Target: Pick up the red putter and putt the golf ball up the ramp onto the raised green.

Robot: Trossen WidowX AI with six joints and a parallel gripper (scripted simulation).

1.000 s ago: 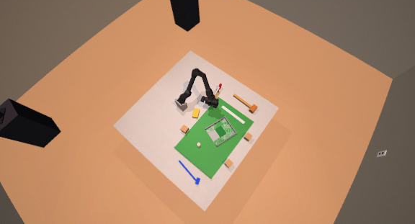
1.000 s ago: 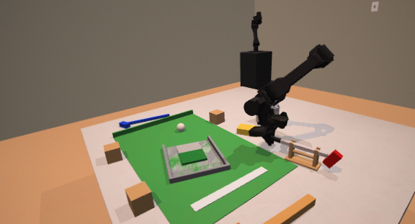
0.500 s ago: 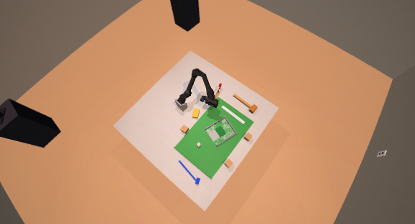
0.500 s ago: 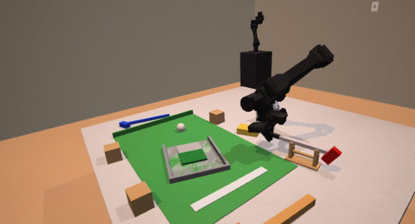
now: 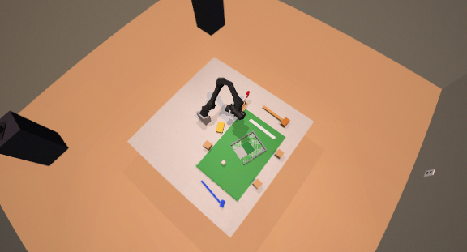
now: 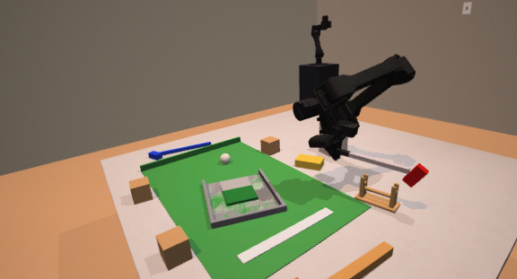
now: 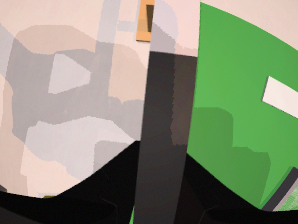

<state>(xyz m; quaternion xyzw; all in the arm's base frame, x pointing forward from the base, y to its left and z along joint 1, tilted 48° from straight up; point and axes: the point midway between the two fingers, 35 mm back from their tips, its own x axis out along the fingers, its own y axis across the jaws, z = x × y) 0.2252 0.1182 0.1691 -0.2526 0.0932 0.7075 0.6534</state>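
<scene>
My gripper tip is 5 cm past the yellow block, 18 cm to the left of it and 9 cm above it. From my gripper tip the other things lie so: white strip (26 cm ahead, 8 cm to the left, 10 cm below); then blue putter (32 cm ahead, 67 cm to the right, 9 cm below); then white golf ball (20 cm ahead, 41 cm to the right, 8 cm below).
</scene>
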